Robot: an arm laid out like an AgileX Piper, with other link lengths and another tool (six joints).
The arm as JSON. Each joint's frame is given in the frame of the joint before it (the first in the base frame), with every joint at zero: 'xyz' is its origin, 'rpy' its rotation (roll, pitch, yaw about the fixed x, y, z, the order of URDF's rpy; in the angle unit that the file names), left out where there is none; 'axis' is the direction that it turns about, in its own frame. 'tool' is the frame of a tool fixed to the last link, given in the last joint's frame.
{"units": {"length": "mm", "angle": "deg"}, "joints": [
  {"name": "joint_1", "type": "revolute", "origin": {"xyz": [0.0, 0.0, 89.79], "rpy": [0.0, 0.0, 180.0]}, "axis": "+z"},
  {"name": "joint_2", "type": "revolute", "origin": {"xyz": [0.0, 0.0, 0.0], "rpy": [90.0, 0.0, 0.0]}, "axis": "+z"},
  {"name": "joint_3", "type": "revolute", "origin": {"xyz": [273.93, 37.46, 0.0]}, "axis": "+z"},
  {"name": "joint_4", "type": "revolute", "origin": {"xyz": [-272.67, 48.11, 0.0], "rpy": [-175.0, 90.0, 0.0]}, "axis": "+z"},
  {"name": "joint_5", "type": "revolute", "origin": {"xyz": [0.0, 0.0, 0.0], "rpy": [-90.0, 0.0, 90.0]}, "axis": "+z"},
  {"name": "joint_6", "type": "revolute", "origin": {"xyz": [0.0, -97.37, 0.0], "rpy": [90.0, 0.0, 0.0]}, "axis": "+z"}
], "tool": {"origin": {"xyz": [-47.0, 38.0, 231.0], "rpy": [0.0, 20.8, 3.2]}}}
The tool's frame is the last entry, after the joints.
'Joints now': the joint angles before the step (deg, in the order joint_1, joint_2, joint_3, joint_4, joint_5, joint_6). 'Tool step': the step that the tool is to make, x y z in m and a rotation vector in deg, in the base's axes. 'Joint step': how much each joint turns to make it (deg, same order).
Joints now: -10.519 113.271 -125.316 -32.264 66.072 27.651
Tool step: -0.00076 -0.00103 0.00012 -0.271 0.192 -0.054
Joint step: 0.000 -0.002 0.003 -0.258 0.097 -0.115
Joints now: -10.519 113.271 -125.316 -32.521 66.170 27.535
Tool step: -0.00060 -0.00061 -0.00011 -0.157 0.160 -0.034
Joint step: 0.000 -0.001 0.001 -0.147 0.097 -0.096
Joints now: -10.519 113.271 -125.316 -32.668 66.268 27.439
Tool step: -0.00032 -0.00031 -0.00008 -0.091 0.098 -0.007
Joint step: -0.001 0.001 -0.003 -0.076 0.055 -0.072
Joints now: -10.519 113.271 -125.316 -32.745 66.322 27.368
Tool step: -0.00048 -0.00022 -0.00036 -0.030 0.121 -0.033
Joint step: -0.001 -0.001 0.000 -0.038 0.105 -0.053
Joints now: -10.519 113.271 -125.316 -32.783 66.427 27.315
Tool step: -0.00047 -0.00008 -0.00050 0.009 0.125 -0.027
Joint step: -0.001 0.000 -0.001 0.001 0.117 -0.055
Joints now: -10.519 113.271 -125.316 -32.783 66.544 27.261
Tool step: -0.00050 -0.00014 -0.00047 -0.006 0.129 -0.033
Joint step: 0.001 0.000 0.000 -0.017 0.118 -0.053
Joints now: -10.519 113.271 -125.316 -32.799 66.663 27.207
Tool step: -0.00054 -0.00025 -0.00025 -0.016 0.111 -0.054
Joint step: 0.000 0.007 -0.037 -0.033 0.137 -0.043
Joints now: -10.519 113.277 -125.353 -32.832 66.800 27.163
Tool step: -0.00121 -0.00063 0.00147 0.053 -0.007 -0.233
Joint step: -0.001 0.054 -0.445 -0.012 0.460 -0.015
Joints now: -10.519 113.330 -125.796 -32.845 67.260 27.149
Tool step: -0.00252 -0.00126 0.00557 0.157 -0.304 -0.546
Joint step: -0.001 0.124 -1.303 0.031 1.080 -0.003
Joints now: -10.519 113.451 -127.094 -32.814 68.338 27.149
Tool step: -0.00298 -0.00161 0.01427 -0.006 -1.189 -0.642
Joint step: -0.001 -0.018 -2.199 -0.018 1.245 -0.001
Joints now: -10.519 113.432 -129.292 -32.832 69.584 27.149
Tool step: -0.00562 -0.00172 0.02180 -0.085 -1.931 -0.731
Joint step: -0.049 -0.562 -2.415 -0.024 1.291 0.043
